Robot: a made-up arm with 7 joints. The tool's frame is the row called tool.
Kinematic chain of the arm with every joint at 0, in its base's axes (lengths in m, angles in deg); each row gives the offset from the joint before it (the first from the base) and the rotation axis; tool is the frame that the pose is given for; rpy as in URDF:
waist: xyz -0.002 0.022 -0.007 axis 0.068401 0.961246 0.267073
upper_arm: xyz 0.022 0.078 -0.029 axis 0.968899 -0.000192 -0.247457
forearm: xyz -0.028 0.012 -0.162 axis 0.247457 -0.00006 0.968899
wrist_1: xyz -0.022 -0.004 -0.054 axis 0.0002 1 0.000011
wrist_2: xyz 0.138 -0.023 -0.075 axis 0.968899 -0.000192 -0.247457
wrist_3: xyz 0.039 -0.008 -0.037 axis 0.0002 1 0.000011
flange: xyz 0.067 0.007 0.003 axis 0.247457 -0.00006 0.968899
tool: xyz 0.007 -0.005 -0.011 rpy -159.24 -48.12 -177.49
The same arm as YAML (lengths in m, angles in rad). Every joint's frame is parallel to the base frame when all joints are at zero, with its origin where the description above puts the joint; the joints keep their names.
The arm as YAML. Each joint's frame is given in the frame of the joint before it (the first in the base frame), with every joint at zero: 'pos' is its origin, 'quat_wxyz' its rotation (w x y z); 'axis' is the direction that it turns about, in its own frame. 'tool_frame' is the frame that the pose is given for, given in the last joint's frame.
length_unit: m
angle_unit: rad
joints:
  - joint: waist
    pos: [-0.002, 0.022, -0.007]
    quat_wxyz: [1.0, 0.0, 0.0, 0.0]
    axis: [0.068403, 0.961235, 0.26711]
  - joint: upper_arm
    pos: [0.022, 0.078, -0.029]
    quat_wxyz: [1.0, 0.0, 0.0, 0.0]
    axis: [0.968889, -0.0002, -0.247497]
  - joint: forearm
    pos: [-0.028, 0.012, -0.162]
    quat_wxyz: [1.0, 0.0, 0.0, 0.0]
    axis: [0.247497, -0.0001, 0.968889]
  - joint: wrist_1
    pos: [-0.022, -0.004, -0.054]
    quat_wxyz: [1.0, 0.0, 0.0, 0.0]
    axis: [0.0002, 1.0, 0.0]
  - joint: wrist_2
    pos: [0.138, -0.023, -0.075]
    quat_wxyz: [1.0, 0.0, 0.0, 0.0]
    axis: [0.968889, -0.0002, -0.247497]
  - joint: wrist_3
    pos: [0.039, -0.008, -0.037]
    quat_wxyz: [1.0, 0.0, 0.0, 0.0]
    axis: [0.0002, 1.0, 0.0]
  - joint: flange
    pos: [0.067, 0.007, 0.003]
    quat_wxyz: [1.0, 0.0, 0.0, 0.0]
    axis: [0.247497, -0.0001, 0.968889]
tool_frame:
  pos: [0.007, -0.005, -0.011]
  quat_wxyz: [0.397321, 0.093111, -0.896351, 0.173266]

